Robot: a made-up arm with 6 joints.
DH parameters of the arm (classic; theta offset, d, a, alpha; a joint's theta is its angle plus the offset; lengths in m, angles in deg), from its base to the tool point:
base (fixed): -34.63 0 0.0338 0
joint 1: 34.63 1.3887 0.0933 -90
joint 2: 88.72 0 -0.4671 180
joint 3: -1.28 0.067 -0.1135 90
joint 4: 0 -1.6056 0.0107 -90
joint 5: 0 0.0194 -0.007 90
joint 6: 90 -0.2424 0.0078 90
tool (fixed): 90 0.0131 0 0
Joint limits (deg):
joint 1: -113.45..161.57
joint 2: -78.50..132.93
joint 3: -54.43..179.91
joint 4: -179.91..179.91
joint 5: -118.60..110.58
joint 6: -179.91..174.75
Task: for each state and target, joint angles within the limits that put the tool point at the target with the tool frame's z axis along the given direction. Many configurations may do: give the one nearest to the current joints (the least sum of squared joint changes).
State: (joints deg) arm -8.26 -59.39 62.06 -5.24 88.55 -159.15
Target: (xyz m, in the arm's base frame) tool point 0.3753 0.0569 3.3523 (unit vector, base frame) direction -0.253 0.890 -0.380
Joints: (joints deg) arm 16.14 -29.38 30.87 11.93 89.46 -109.13
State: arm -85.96 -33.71 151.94 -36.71 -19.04 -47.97
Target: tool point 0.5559 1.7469 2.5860 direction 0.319 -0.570 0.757
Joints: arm -109.31 -35.06 115.83 -9.17 -0.59 -20.15
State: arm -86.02 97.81 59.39 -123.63 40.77 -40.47
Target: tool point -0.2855 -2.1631 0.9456 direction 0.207 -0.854 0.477
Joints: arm -92.67 64.26 41.48 -112.67 48.59 -37.75
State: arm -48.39 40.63 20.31 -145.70 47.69 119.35
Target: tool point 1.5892 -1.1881 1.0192 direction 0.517 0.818 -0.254
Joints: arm -34.11 37.81 15.09 -162.65 52.54 84.96
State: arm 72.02 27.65 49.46 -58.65 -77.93 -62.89
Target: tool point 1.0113 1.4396 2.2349 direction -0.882 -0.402 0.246
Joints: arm 52.68 15.77 32.76 -45.66 -90.90 -41.81
